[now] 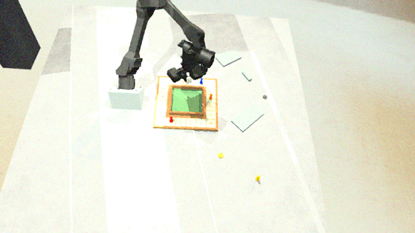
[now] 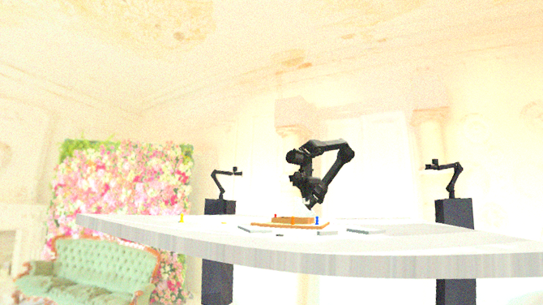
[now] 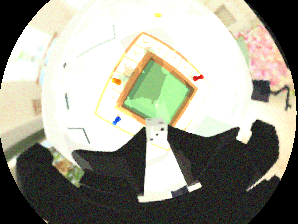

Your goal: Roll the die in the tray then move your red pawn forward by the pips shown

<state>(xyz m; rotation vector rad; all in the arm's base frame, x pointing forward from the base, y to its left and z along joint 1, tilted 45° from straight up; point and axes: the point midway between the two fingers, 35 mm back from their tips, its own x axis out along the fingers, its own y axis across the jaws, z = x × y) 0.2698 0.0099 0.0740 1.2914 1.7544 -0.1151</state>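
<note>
My gripper tip is 16 cm to the left of the red pawn, 8 cm above it and 6 cm past it. Round my gripper tip: white die right at my gripper tip; then green tray 10 cm below, 5 cm to the right; then blue pawn 8 cm below, 7 cm to the left, 6 cm ahead.
</note>
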